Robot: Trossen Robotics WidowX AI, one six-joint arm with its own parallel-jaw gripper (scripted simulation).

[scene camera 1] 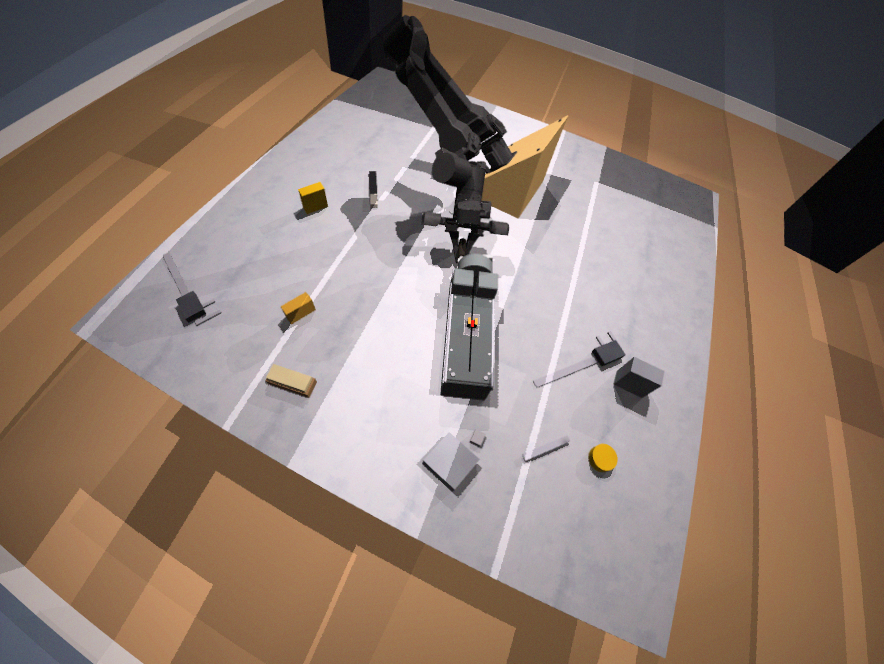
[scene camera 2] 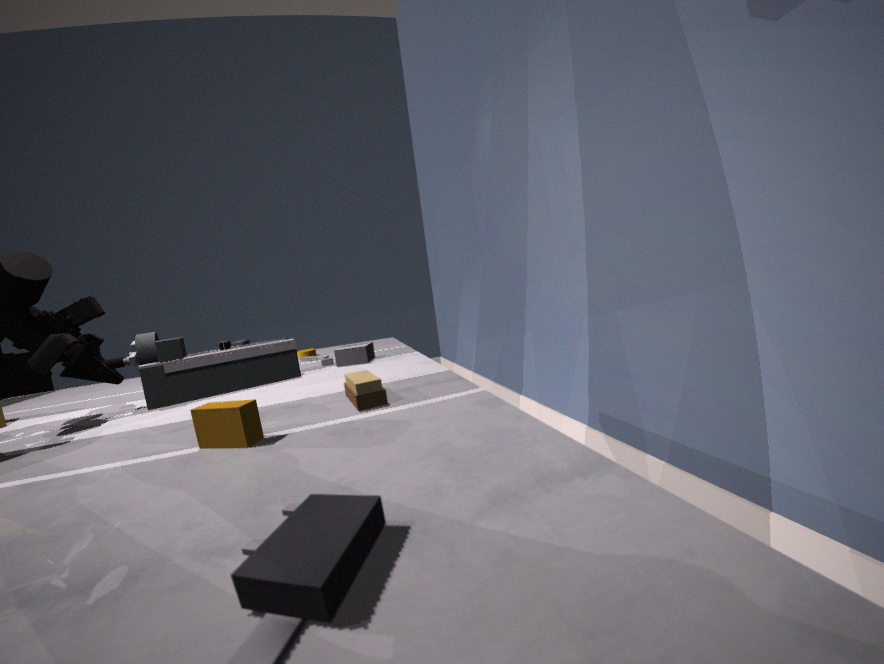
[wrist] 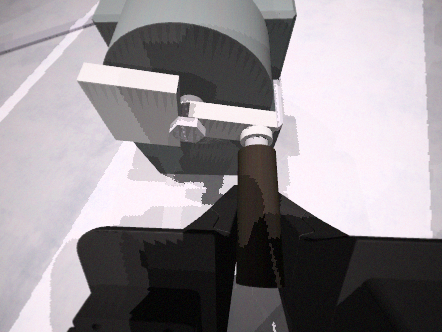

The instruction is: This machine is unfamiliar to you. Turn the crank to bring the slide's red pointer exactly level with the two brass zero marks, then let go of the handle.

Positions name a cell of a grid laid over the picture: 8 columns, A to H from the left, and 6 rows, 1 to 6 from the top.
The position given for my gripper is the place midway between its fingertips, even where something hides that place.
I see my gripper (scene camera 2: B4), a dark brown crank handle (wrist: E5) and a tan slab (scene camera 2: D4).
The tan slab also shows in scene camera 1 (scene camera 1: C4). My gripper is seen too in scene camera 1 (scene camera 1: E3) and in the wrist view (wrist: E4). The wrist view does not show the tan slab: it is out of frame.
